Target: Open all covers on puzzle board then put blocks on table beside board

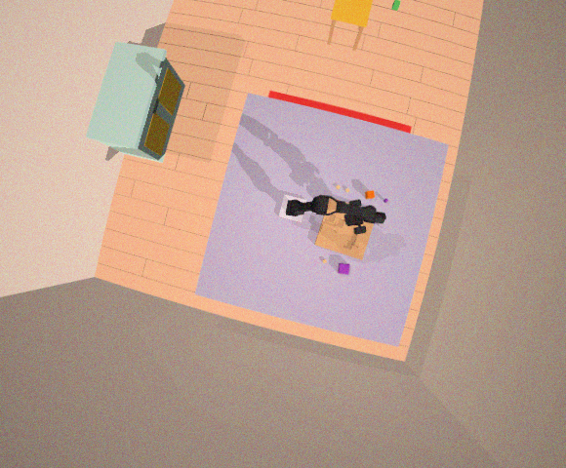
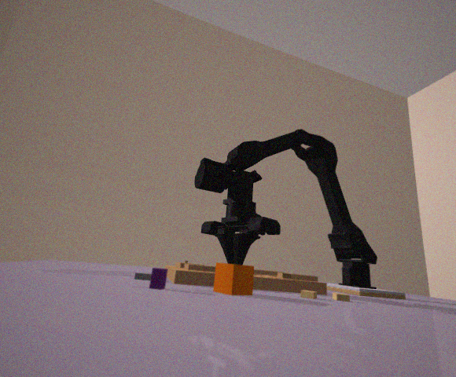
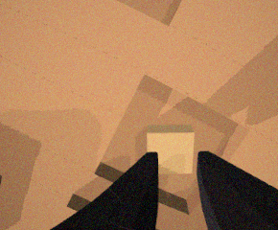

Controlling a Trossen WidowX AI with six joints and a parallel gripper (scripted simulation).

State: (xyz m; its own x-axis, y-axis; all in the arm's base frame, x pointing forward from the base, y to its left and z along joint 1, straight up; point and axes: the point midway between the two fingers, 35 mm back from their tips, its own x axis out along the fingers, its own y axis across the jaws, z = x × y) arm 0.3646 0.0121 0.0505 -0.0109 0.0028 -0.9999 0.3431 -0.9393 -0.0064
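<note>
Now: the wooden puzzle board 50 mm to the right of my gripper tip, 30 mm behind it and 10 mm below it. Also, from my gripper tip: grey flat piece 180 mm ahead, 30 mm below; then orange block 160 mm to the left, 80 mm ahead, 10 mm below.
</note>
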